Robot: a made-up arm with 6 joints. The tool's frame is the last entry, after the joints.
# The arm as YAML. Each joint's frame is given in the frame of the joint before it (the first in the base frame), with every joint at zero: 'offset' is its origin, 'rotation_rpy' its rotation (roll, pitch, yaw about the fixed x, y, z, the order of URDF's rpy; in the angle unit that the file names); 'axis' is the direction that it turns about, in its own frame. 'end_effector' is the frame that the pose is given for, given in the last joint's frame.
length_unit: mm
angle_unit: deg
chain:
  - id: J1
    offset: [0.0, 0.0, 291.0]
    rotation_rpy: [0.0, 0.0, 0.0]
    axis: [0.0, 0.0, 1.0]
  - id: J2
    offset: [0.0, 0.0, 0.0]
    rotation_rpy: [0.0, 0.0, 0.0]
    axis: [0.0, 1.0, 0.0]
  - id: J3
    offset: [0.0, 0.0, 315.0]
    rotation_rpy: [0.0, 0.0, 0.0]
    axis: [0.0, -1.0, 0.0]
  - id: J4
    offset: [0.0, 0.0, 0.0]
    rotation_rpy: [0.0, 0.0, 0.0]
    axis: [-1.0, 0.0, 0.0]
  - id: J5
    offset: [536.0, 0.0, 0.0]
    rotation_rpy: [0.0, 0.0, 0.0]
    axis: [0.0, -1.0, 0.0]
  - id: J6
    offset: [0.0, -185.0, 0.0]
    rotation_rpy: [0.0, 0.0, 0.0]
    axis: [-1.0, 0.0, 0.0]
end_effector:
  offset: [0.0, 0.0, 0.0]
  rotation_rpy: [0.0, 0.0, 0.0]
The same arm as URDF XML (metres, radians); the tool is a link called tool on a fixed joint. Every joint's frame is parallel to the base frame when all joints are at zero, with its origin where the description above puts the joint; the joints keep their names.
<robot name="arm">
<joint name="J1" type="continuous"><parent link="base_link"/><child link="link1"/><origin xyz="0 0 0.291"/><axis xyz="0 0 1"/></joint>
<joint name="J2" type="continuous"><parent link="link1"/><child link="link2"/><origin xyz="0 0 0"/><axis xyz="0 1 0"/></joint>
<joint name="J3" type="continuous"><parent link="link2"/><child link="link3"/><origin xyz="0 0 0.315"/><axis xyz="0 -1 0"/></joint>
<joint name="J4" type="continuous"><parent link="link3"/><child link="link4"/><origin xyz="0 0 0"/><axis xyz="-1 0 0"/></joint>
<joint name="J5" type="continuous"><parent link="link4"/><child link="link5"/><origin xyz="0.536 0 0"/><axis xyz="0 -1 0"/></joint>
<joint name="J6" type="continuous"><parent link="link5"/><child link="link6"/><origin xyz="0 -0.185 0"/><axis xyz="-1 0 0"/></joint>
<joint name="tool_fixed" type="fixed"><parent link="link6"/><child link="tool"/><origin xyz="0 0 0"/></joint>
<link name="base_link"/>
<link name="link1"/>
<link name="link2"/>
<link name="link3"/>
<link name="link4"/>
<link name="link5"/>
<link name="link6"/>
<link name="tool"/>
</robot>

